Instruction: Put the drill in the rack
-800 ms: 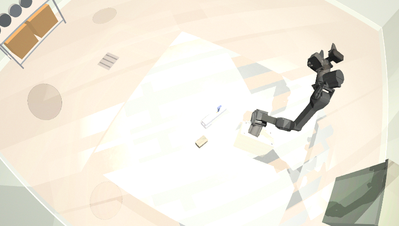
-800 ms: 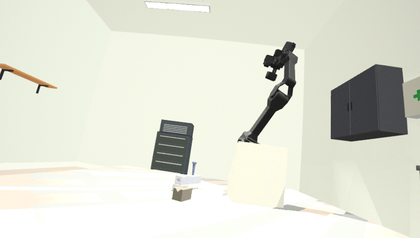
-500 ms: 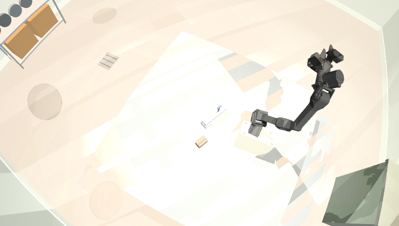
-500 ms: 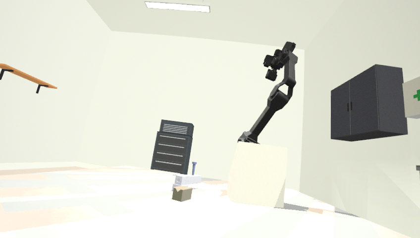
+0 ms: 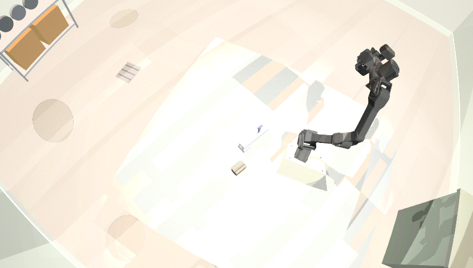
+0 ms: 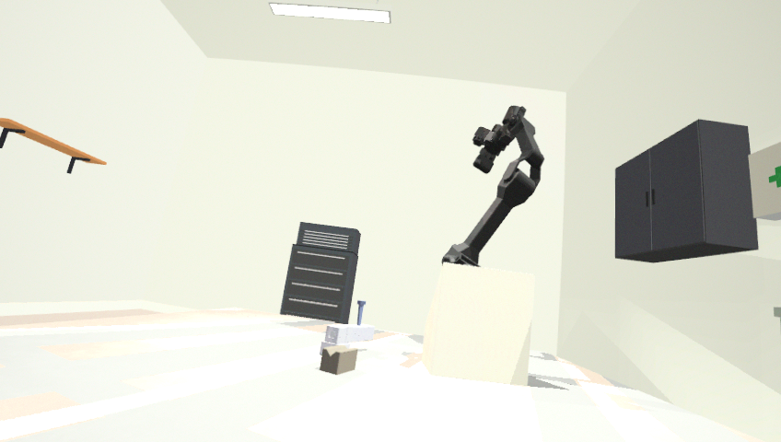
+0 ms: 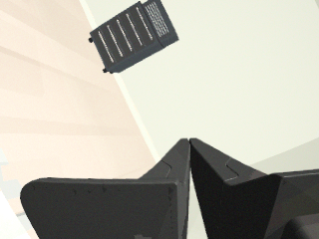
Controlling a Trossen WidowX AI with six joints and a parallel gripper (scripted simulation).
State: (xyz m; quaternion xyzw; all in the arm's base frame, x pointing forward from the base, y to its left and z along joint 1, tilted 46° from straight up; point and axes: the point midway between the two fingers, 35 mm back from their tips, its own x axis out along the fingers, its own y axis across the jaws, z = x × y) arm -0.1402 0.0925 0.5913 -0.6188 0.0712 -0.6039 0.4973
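Right now the blue key is 59 cm below my gripper tip, 32 cm to the left of it and 31 cm ahead of it. The rest, counted from my gripper tip: drill 64 cm below, 37 cm to the left, 33 cm ahead; fixture 64 cm below, 36 cm to the left, 32 cm ahead.
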